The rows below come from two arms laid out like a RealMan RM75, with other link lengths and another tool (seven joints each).
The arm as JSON. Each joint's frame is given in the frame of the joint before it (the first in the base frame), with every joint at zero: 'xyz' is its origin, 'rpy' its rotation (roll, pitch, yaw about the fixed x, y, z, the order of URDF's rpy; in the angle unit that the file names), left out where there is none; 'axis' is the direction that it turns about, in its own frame. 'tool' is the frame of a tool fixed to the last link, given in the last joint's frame.
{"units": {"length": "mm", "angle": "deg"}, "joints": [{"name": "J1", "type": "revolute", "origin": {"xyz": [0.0, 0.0, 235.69]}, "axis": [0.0, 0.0, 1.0]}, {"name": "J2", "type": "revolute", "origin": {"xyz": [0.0, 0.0, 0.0], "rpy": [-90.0, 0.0, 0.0]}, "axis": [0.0, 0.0, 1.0]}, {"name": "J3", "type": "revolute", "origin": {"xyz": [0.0, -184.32, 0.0], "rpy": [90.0, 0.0, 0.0]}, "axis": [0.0, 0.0, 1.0]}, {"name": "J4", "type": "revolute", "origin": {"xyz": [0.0, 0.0, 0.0], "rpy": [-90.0, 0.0, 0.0]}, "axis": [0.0, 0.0, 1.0]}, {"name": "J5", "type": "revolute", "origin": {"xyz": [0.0, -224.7, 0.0], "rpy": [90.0, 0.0, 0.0]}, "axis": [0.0, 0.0, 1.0]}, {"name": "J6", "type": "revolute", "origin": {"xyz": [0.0, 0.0, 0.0], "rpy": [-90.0, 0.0, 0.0]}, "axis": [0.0, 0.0, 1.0]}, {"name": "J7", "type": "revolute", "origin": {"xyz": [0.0, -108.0, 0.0], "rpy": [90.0, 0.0, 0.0]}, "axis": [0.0, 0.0, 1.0]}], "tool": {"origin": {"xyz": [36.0, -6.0, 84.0], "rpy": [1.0, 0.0, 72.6]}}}
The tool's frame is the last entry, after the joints.
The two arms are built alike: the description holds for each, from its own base.
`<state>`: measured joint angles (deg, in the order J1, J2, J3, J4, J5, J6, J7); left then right.
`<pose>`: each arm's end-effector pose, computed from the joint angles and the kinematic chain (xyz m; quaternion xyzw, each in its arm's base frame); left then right.
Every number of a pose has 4 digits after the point. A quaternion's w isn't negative.
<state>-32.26 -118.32 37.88 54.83 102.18 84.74 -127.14 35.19 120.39 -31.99 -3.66 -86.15 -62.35 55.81</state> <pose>-0.1327 0.4140 0.1128 -0.9023 0.1109 -0.2245 0.3510 0.2543 0.3489 -0.0966 -0.4255 0.7812 0.4523 0.0639</pose>
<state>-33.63 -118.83 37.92 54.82 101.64 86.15 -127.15 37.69 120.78 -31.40 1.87 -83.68 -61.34 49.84</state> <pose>-0.1182 0.4130 0.1089 -0.9010 0.1248 -0.2415 0.3381 0.2416 0.3443 -0.1161 -0.4346 0.7783 0.4491 0.0605</pose>
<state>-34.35 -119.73 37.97 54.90 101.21 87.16 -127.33 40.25 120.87 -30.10 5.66 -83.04 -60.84 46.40</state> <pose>-0.1084 0.4108 0.1036 -0.8999 0.1301 -0.2570 0.3273 0.2270 0.3435 -0.1285 -0.4447 0.7748 0.4464 0.0518</pose>
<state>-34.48 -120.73 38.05 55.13 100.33 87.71 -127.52 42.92 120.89 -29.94 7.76 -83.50 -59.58 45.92</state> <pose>-0.1021 0.4084 0.1001 -0.8971 0.1303 -0.2725 0.3225 0.2140 0.3441 -0.1386 -0.4557 0.7766 0.4331 0.0415</pose>
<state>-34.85 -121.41 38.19 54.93 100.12 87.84 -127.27 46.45 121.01 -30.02 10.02 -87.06 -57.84 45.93</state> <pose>-0.0975 0.4076 0.0954 -0.8961 0.1323 -0.2801 0.3178 0.1971 0.3385 -0.1556 -0.4886 0.7767 0.3968 0.0240</pose>
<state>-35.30 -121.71 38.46 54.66 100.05 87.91 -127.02 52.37 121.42 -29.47 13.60 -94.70 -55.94 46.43</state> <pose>-0.0933 0.4073 0.0918 -0.8961 0.1361 -0.2839 0.3130 0.1667 0.3227 -0.1823 0.5500 -0.7659 -0.3327 0.0134</pose>
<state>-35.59 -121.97 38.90 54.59 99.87 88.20 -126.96 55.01 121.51 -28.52 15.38 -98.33 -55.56 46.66</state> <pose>-0.0889 0.4062 0.0885 -0.8963 0.1401 -0.2882 0.3066 0.1519 0.3144 -0.1923 0.5751 -0.7572 -0.3079 0.0332</pose>
